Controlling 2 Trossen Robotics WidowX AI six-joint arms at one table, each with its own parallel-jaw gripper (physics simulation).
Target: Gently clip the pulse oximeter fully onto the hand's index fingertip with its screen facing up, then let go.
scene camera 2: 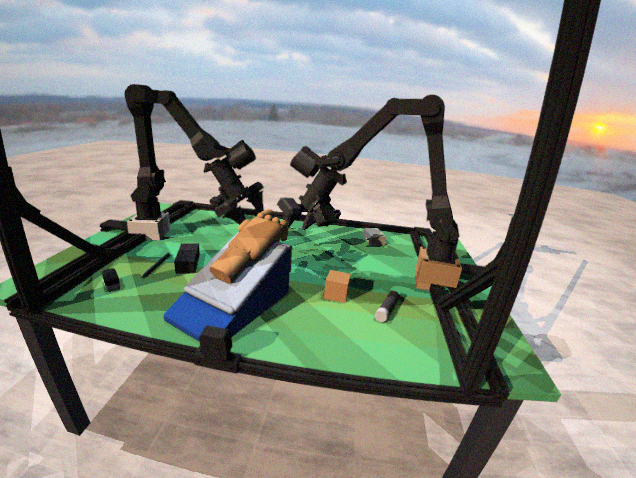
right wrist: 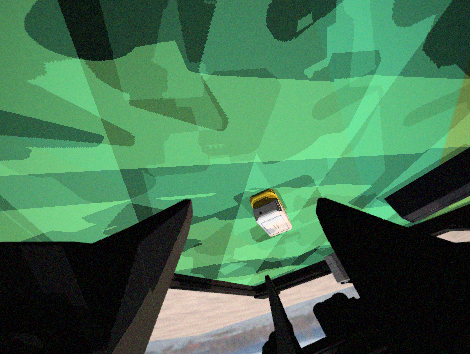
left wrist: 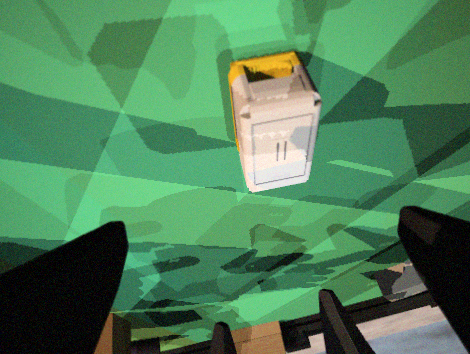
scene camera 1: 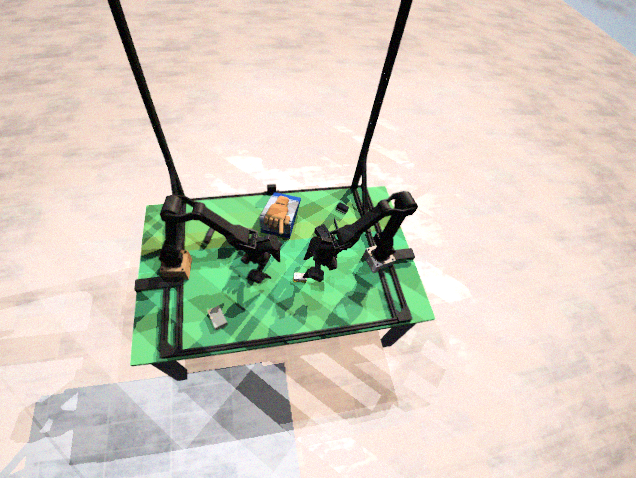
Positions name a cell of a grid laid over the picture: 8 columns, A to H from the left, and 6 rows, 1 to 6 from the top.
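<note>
Scene camera 2 gives me my left gripper (scene camera 2: D3), my right gripper (scene camera 2: D3) and a blue and grey pad (scene camera 2: C4). In the left wrist view there's a small pale block (left wrist: G5), and that block is resting on the table. That same view has a pulse oximeter (left wrist: E2), plus my left gripper (left wrist: E4) and my right gripper (left wrist: E6). In the right wrist view I can see a black box (right wrist: H4), and the black box is resting on the table. The pulse oximeter (right wrist: E4) shows there too, and so does my right gripper (right wrist: E4). The small pale block is out of frame in the right wrist view, and the black box is out of frame in the left wrist view.
</note>
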